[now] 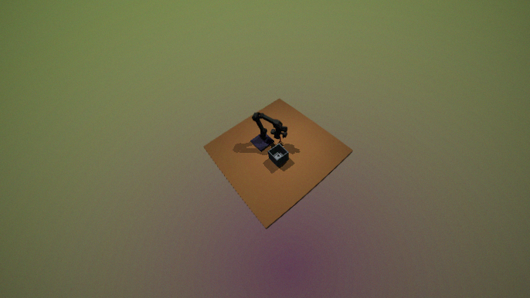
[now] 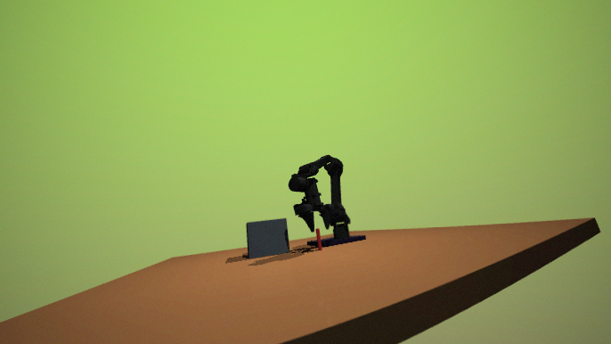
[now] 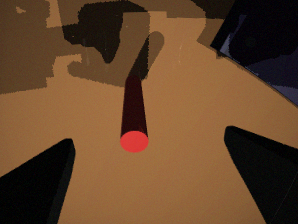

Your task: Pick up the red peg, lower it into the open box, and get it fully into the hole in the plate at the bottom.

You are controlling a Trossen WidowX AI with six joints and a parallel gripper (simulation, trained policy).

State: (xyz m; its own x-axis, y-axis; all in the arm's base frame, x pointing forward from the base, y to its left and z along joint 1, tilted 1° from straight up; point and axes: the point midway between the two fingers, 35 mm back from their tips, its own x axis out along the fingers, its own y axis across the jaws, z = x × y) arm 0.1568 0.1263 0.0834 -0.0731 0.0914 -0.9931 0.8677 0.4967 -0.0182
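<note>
The red peg is 10 mm ahead of my gripper tip and 30 mm below it. Round my gripper tip: pale plate (190 mm ahead, 170 mm to the right, 20 mm below).
</note>
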